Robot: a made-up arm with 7 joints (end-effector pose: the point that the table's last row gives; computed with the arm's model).
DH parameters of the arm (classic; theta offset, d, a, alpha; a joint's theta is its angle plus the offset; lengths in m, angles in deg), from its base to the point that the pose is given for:
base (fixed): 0 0 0 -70
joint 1: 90 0 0 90
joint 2: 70 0 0 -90
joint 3: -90 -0.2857 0.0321 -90
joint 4: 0 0 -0.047 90
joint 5: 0 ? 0 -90
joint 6: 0 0 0 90
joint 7: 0 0 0 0
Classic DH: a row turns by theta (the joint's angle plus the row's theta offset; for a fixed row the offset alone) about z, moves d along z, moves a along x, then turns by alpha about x.
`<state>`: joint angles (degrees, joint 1 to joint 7).
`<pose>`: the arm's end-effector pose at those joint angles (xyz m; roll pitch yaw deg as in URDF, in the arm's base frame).
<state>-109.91 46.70 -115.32 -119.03 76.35 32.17 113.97</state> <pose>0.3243 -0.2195 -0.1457 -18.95 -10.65 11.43</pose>
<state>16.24 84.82 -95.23 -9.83 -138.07 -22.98 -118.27</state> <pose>-0.0981 0.6636 -0.0988 98.15 7.70 19.56</pose>
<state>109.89 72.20 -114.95 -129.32 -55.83 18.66 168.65</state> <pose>-0.2359 -0.2172 0.1846 85.20 28.20 157.32</pose>
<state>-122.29 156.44 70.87 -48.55 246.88 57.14 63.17</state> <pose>-0.5656 0.2700 -0.1617 -5.10 -20.60 -126.42</pose>
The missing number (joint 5, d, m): -0.388
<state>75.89 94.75 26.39 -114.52 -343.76 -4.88 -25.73</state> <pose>0.2139 0.3057 -0.2292 44.99 1.26 -101.77</pose>
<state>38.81 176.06 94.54 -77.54 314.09 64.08 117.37</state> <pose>0.3148 -0.3360 0.3481 163.62 1.48 173.86</pose>
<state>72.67 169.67 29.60 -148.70 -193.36 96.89 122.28</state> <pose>0.1185 -0.0472 -0.2433 121.59 -2.33 76.31</pose>
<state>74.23 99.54 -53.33 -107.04 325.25 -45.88 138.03</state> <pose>-0.2867 0.2596 -0.2669 -24.82 64.39 31.37</pose>
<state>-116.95 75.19 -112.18 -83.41 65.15 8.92 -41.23</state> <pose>0.5416 0.0516 0.1261 78.71 10.00 -109.16</pose>
